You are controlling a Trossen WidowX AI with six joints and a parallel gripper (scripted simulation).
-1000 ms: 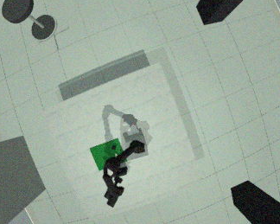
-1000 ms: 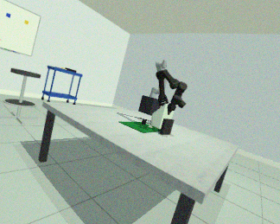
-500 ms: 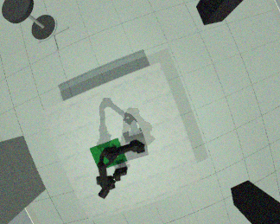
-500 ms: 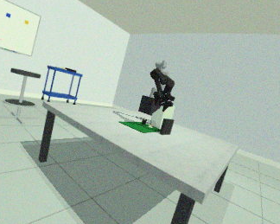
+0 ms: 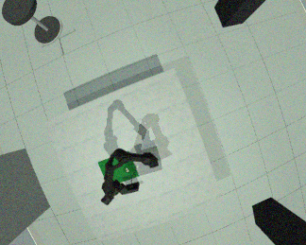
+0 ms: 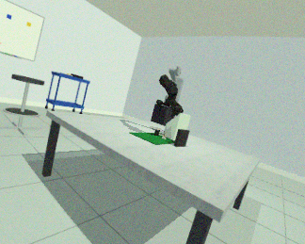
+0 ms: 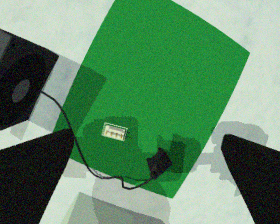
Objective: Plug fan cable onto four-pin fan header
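Right now my gripper tip is 15 cm above the dark fan plug, 8 cm to the left of it and 6 cm past it. The rest, counted from my gripper tip: fan 15 cm to the left, 11 cm below, 5 cm behind; then green board 19 cm below, 3 cm ahead, 2 cm to the right.
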